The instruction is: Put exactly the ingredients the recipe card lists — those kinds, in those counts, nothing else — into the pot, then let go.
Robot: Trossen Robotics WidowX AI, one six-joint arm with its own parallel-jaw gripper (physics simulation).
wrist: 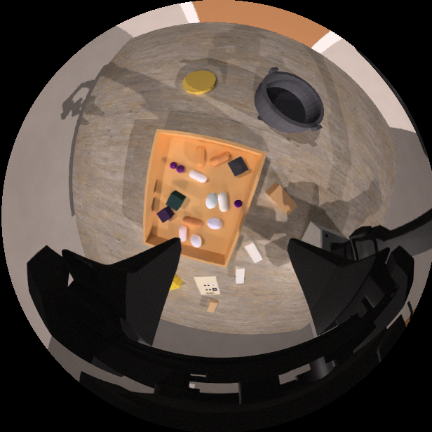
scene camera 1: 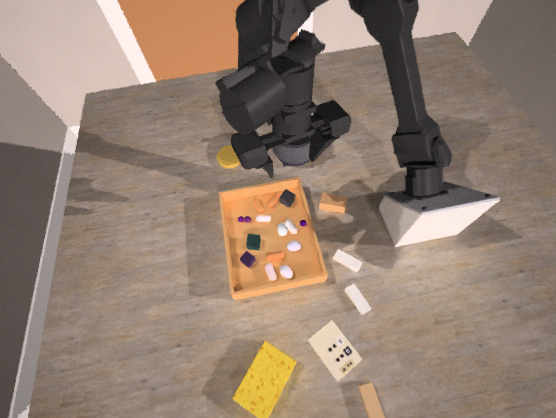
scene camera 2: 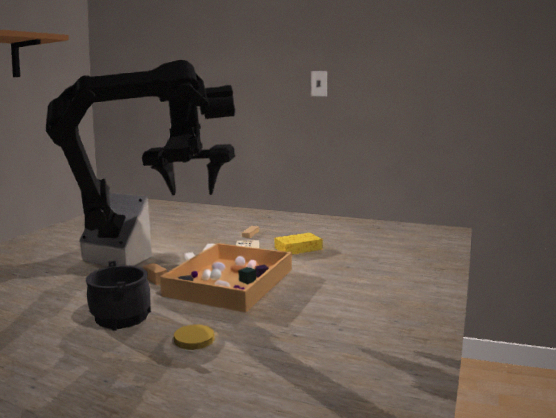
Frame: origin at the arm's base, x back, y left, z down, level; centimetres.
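Seen in the pictures: gripper, between the fingertips: (scene camera 1: 291, 168) (scene camera 2: 192, 194); arm's base, origin of its link: (scene camera 1: 425, 193) (scene camera 2: 111, 226).
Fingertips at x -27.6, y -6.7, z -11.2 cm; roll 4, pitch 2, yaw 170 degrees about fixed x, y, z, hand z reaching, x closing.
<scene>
Pixels of each thing's middle, then the offset from my fingertips to it.
- orange tray, middle of its body: (scene camera 2: 229, 273) (scene camera 1: 269, 234) dz +18.3, dx -6.4, dy +3.6 cm
- dark pot, middle of its body: (scene camera 2: 118, 294) (scene camera 1: 294, 139) dz +15.8, dx +6.6, dy -19.7 cm
- recipe card, middle of its body: (scene camera 1: 334, 349) (scene camera 2: 247, 245) dz +20.5, dx +0.0, dy +29.9 cm
- yellow disc, middle of its body: (scene camera 2: 194, 336) (scene camera 1: 229, 156) dz +19.9, dx -11.2, dy -22.8 cm
- orange-brown block, middle of its body: (scene camera 2: 155, 273) (scene camera 1: 332, 202) dz +19.0, dx +10.6, dy -0.6 cm
- sponge, middle of its body: (scene camera 1: 265, 379) (scene camera 2: 298, 243) dz +19.0, dx -14.1, dy +31.4 cm
- tan block, middle of its body: (scene camera 1: 373, 407) (scene camera 2: 250, 231) dz +19.8, dx +3.3, dy +40.6 cm
My gripper (scene camera 1: 292, 167) (scene camera 2: 192, 193) (wrist: 236, 244) is open and empty, high above the table. The orange tray (scene camera 1: 280, 290) (scene camera 2: 205, 298) (wrist: 205, 254) holds green (wrist: 175, 200), purple (wrist: 165, 214) and near-black (wrist: 238, 166) cubes, three orange pieces (wrist: 192, 221), two white rods (wrist: 198, 176) (wrist: 223, 201), a pink rod (wrist: 183, 233), pale egg shapes (wrist: 212, 200) (wrist: 214, 223) (wrist: 196, 240) and small purple balls (wrist: 173, 165) (wrist: 180, 169) (wrist: 238, 203). The dark pot (scene camera 1: 292, 154) (scene camera 2: 118, 295) (wrist: 289, 102) stands beyond the tray; no pieces show inside. The recipe card (scene camera 1: 325, 340) (scene camera 2: 247, 243) (wrist: 206, 285) has marks too small to read surely.
A yellow disc (scene camera 1: 229, 156) (scene camera 2: 194, 336) (wrist: 199, 82) lies near the pot. An orange-brown block (scene camera 1: 332, 202) (wrist: 281, 198) and two white blocks (scene camera 1: 347, 260) (scene camera 1: 357, 299) lie beside the tray. A sponge (scene camera 1: 265, 380) (scene camera 2: 298, 243) and a tan block (scene camera 1: 371, 400) (wrist: 212, 305) lie near the card.
</scene>
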